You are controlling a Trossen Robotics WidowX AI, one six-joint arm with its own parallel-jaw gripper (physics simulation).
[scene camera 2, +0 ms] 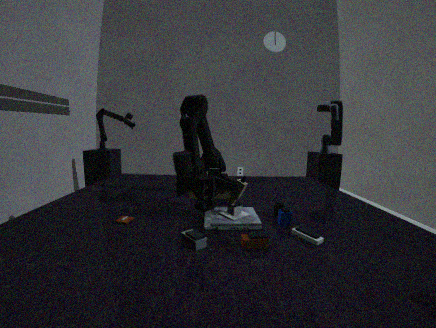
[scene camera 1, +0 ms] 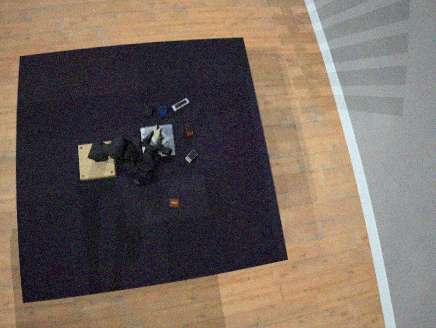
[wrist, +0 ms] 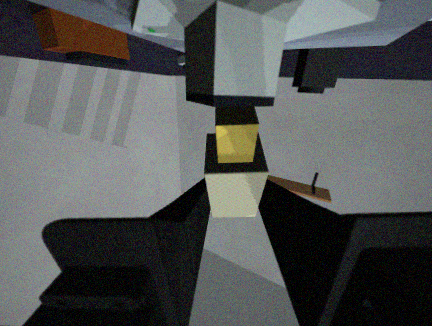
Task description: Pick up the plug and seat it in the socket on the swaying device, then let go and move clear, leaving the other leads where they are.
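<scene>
My gripper (scene camera 1: 158,143) (wrist: 232,183) is shut on the plug (scene camera 1: 156,133) (scene camera 2: 242,189) (wrist: 236,197), which has a cream body and a yellow tip. The plug is tilted above the device. The device (scene camera 1: 169,129) (scene camera 2: 250,224) is a flat grey box with a pale plate on top. Its raised socket block (wrist: 245,55) shows large in the wrist view, just beyond the plug's tip. The tip meets the block's lower edge in that view; whether they touch is unclear, and the opening is hidden. The gripper's fingertips are hard to make out in scene camera 2.
Near the device lie an orange block (scene camera 1: 189,132) (scene camera 2: 256,242) (wrist: 85,35), a grey block (scene camera 1: 191,156) (scene camera 2: 200,244), a blue block (scene camera 1: 162,110) (scene camera 2: 284,218), a black block (scene camera 1: 150,110) (wrist: 317,70), a long white piece (scene camera 2: 316,240) and a flat orange piece (scene camera 1: 174,203) (scene camera 2: 125,219).
</scene>
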